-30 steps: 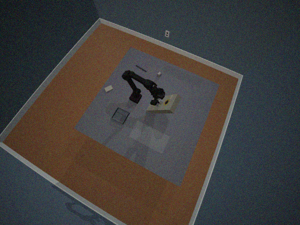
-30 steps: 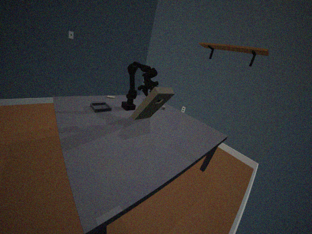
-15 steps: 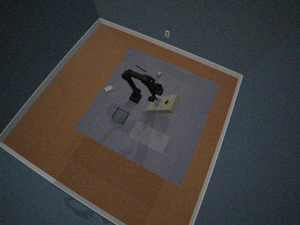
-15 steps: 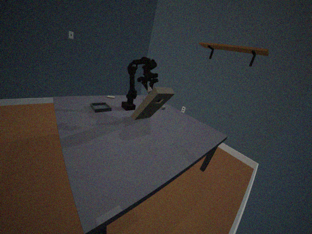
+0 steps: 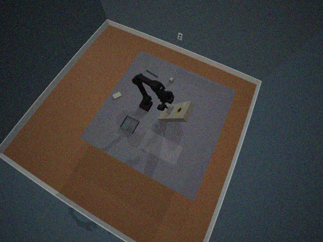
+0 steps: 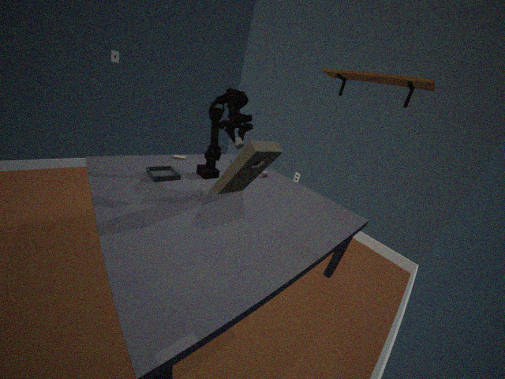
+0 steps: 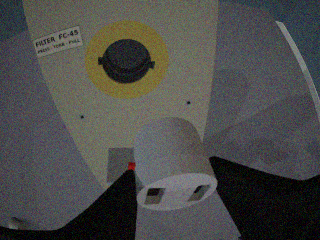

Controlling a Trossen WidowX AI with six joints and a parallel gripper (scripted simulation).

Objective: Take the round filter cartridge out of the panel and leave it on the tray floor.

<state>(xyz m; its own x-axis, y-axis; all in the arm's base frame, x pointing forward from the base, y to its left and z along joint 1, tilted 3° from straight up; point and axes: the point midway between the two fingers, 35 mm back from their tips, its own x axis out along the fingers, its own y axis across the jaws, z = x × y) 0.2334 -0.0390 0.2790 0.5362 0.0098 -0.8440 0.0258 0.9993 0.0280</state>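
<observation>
Now: the dark square tray 320 mm behind my gripper tip, 250 mm to the right of it and 280 mm below it. The rest, counted from my gripper tip: cream service panel: 70 mm ahead, 20 mm to the left, 110 mm below; then small cream block: 620 mm behind, 10 mm to the right, 290 mm below; then white round filter cartridge: right at my gripper tip.
</observation>
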